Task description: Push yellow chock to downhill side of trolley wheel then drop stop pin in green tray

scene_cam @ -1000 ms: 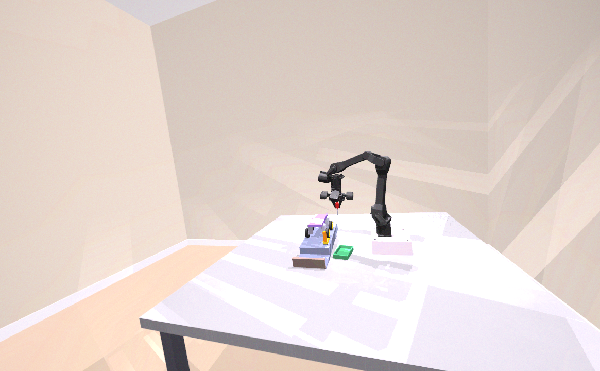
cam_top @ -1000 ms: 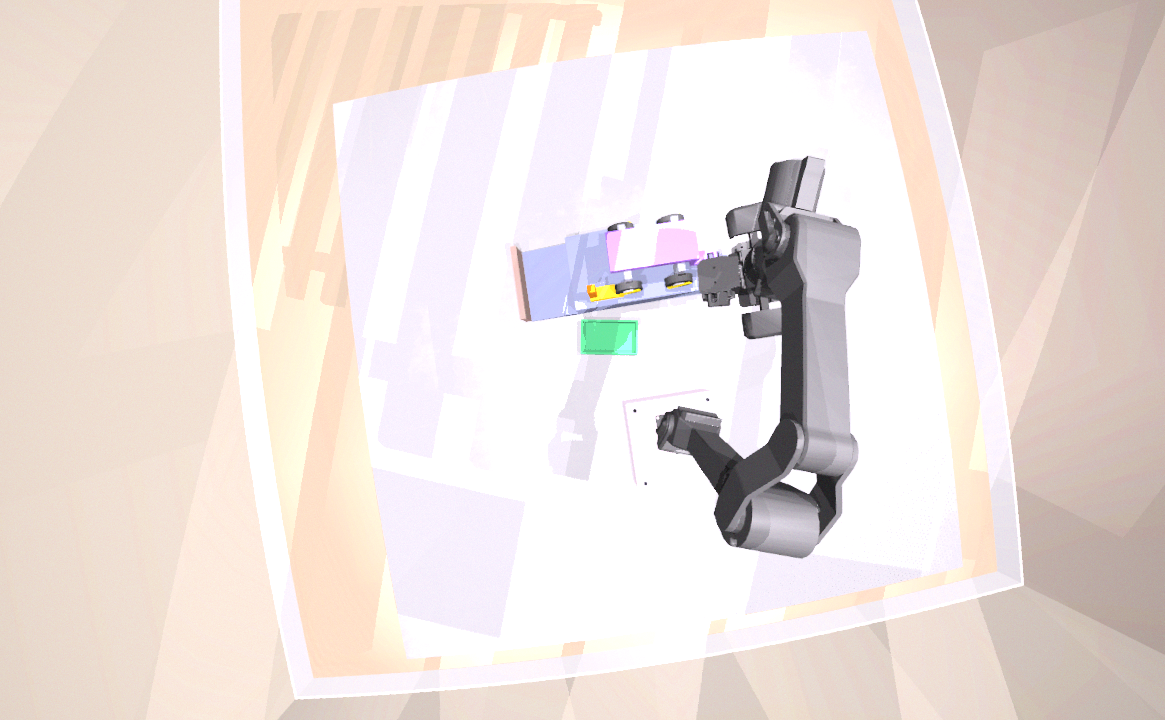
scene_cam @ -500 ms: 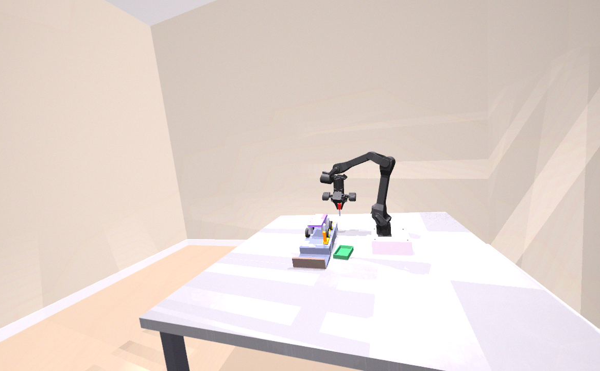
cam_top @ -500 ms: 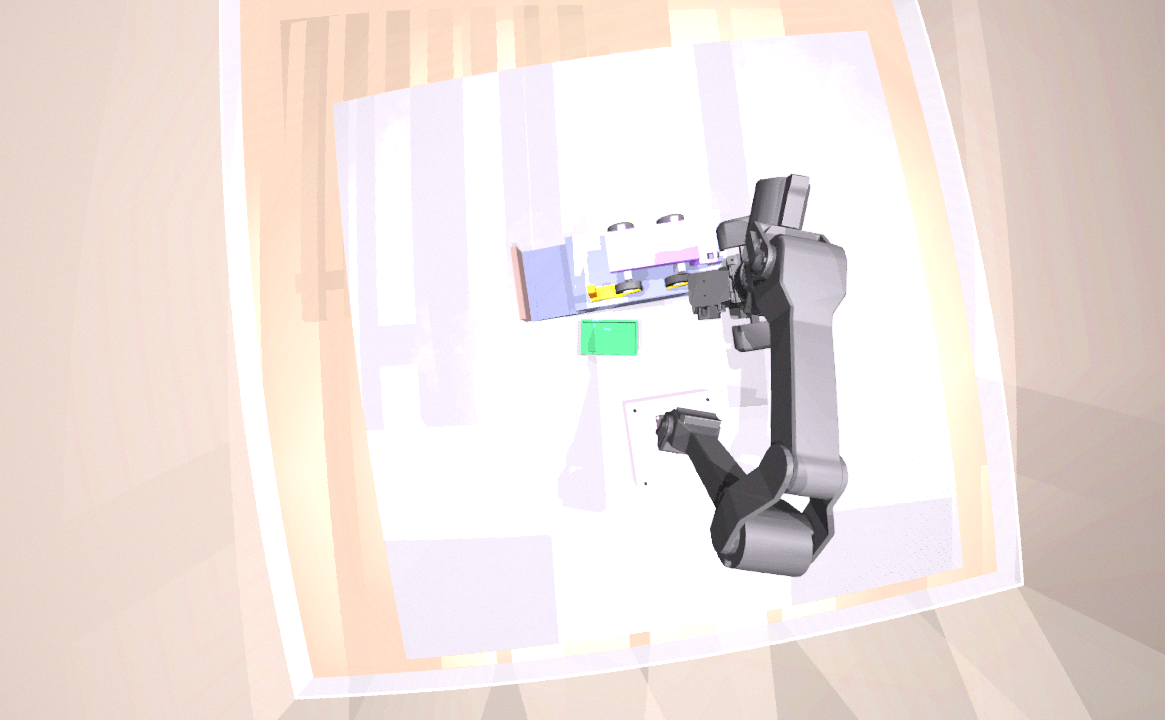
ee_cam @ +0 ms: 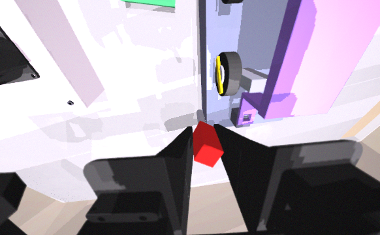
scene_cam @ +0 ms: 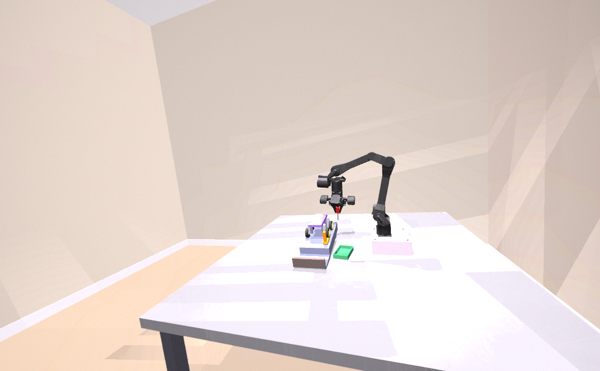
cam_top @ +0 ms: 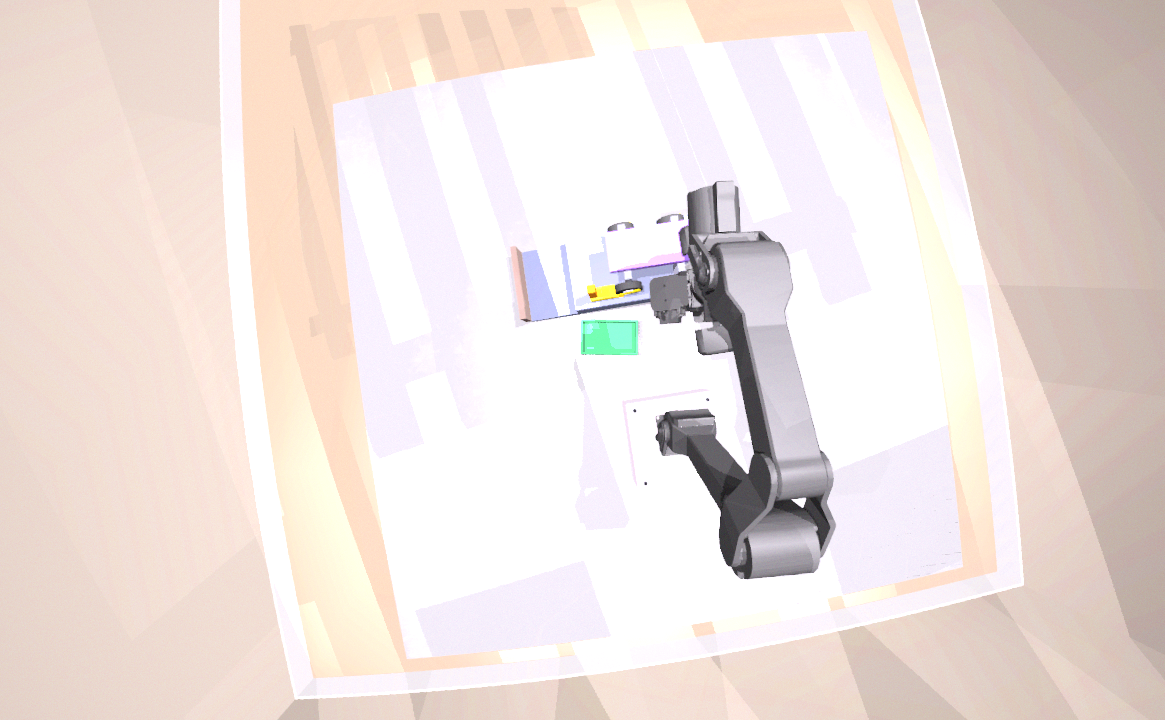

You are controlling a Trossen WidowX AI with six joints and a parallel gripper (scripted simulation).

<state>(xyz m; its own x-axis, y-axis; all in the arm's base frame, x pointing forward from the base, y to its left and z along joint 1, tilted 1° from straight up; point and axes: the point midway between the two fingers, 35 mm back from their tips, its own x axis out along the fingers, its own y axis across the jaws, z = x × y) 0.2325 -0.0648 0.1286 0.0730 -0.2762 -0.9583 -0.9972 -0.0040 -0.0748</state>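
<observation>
Now: gripper tip 30 mm past the green tray, 160 mm to the right of it and 180 mm above it. From my gripper tip the other things lie so: purple trolley (100 mm ahead, 70 mm to the left, 60 mm below); then red-headed stop pin (right at my gripper tip); then yellow chock (50 mm ahead, 160 mm to the left, 90 mm below).
</observation>
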